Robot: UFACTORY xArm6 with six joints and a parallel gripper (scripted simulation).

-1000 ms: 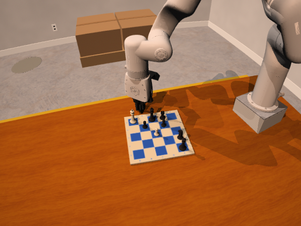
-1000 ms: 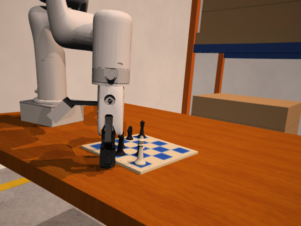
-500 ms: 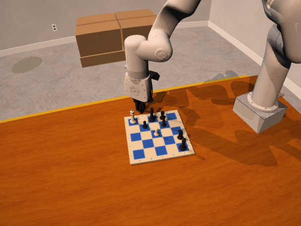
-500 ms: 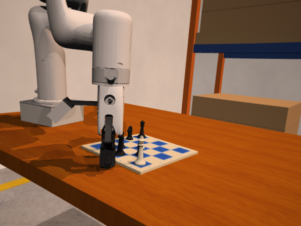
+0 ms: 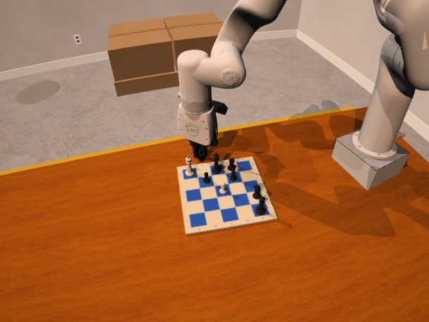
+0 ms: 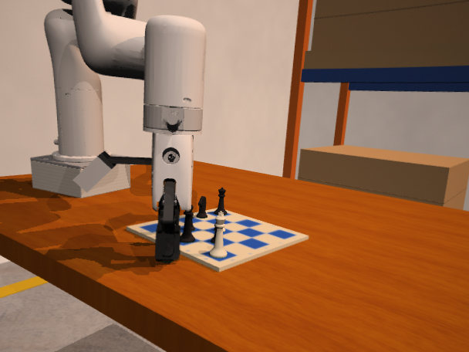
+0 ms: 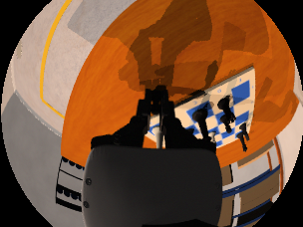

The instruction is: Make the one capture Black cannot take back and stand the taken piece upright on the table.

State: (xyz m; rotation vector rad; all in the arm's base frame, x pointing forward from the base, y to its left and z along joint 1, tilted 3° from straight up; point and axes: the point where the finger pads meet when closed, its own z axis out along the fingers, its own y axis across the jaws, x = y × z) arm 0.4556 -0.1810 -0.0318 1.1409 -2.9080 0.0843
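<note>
Now: hand 6 cm to the right of the tall white piece, 4 cm short of it and 1 cm below it. Round my hand: white pawn: 15 cm to the left, 2 cm behind, 1 cm below; then blue-and-cream chessboard: 14 cm to the left, 2 cm below, 2 cm behind; then black tall piece: 7 cm to the left, 3 cm behind, 1 cm above.
</note>
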